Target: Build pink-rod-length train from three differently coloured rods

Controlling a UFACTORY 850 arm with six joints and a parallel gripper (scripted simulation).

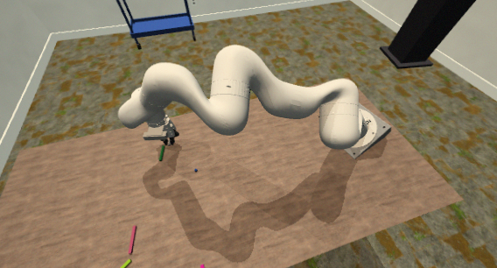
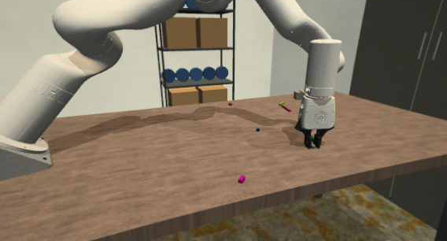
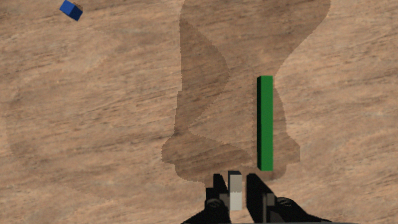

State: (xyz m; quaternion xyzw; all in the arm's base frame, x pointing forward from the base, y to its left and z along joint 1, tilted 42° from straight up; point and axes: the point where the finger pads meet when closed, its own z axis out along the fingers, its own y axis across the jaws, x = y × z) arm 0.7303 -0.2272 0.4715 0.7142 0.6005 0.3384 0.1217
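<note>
Right now the grey rod is 20 mm below my hand. The rest, counted from my hand: blue rod (130 mm behind, 170 mm to the left, 20 mm below); green rod (30 mm ahead, 60 mm to the left, 20 mm below); pink rod (90 mm ahead, 420 mm to the left, 20 mm below).
</note>
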